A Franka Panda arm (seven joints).
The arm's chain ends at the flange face. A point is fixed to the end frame.
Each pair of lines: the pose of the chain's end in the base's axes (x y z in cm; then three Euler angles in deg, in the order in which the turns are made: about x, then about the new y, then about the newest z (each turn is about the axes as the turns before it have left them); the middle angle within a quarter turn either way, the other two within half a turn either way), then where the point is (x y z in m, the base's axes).
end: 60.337 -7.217 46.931 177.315 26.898 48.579
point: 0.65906 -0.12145 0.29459
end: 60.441 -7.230 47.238 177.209 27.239 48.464
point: 0.66122 -0.12194 0.29812
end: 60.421 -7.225 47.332 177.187 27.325 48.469
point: 0.66128 -0.12195 0.29917
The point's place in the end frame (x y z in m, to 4 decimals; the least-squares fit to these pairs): 0.0107 0.0499 0.1829
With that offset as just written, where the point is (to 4 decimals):
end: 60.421 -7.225 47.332 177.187 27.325 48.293
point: 0.6614 -0.1220 0.2992
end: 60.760 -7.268 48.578 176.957 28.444 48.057
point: 0.6684 -0.1232 0.3131
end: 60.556 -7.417 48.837 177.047 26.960 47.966
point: 0.6618 -0.1246 0.3142
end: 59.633 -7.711 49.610 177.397 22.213 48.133
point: 0.6377 -0.1265 0.3175
